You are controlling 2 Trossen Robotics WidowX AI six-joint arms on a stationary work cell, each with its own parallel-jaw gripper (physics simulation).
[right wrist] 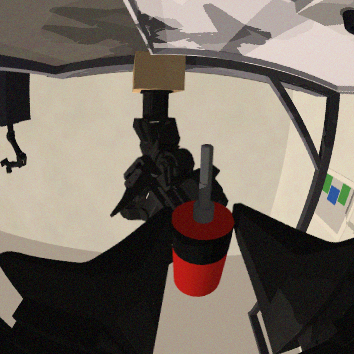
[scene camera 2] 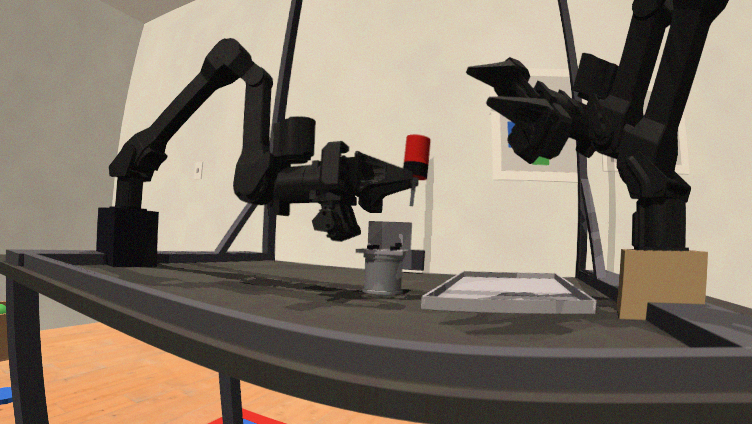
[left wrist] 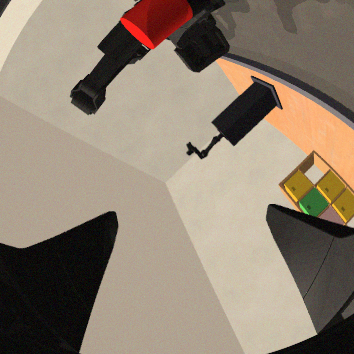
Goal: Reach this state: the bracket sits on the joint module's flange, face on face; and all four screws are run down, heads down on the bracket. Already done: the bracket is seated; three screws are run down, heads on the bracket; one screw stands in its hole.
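Frame: origin at the left arm's base, x back, y down, z right, level; centimetres.
Seen in the pictures: left gripper, between the fingertips: [scene camera 2: 476, 84] [left wrist: 193, 216]; right gripper, between the fingertips: [right wrist: 202, 212] [scene camera 2: 415, 178]; left arm's base, origin of its link: [right wrist: 155, 90] [scene camera 2: 659, 250].
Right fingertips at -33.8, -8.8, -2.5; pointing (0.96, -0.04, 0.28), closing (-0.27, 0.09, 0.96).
Offsets run from my right fingertips to a thing's top centre, as dx, dy, dz. "spot": to the spot under its first point.
The grey joint module {-7.3, +10.1, +4.4} [scene camera 2: 382, 274] stands upright on the table in the scene view. The grey bracket [scene camera 2: 389, 232] sits on its top flange, with an upright plate. Small dark screws {spot: -7.4, +9.3, +7.5} [scene camera 2: 394, 245] show on the bracket; their exact count and heights are too small to tell. My right gripper [scene camera 2: 412, 179] [right wrist: 202, 212] is shut on the red and black screwdriver {-0.1, -6.0, +0.0} [scene camera 2: 417, 150] [left wrist: 161, 21] [right wrist: 198, 275]. The grey bit points down, apart from the bracket, above and slightly right of it in the picture. My left gripper [scene camera 2: 479, 84] [left wrist: 193, 216] is open and empty, high at the right.
A shallow pale tray {+9.8, +14.9, +17.8} [scene camera 2: 505, 305] lies right of the module. A tan block {+33.8, +8.8, +2.5} [scene camera 2: 663, 284] [right wrist: 160, 72] carries the left arm, and a black block {-50.1, +5.9, -21.5} [scene camera 2: 127, 237] carries the right. A small dark grey block {-21.2, +10.8, +40.0} [scene camera 2: 416, 259] shows behind the module. Frame posts rise at the back.
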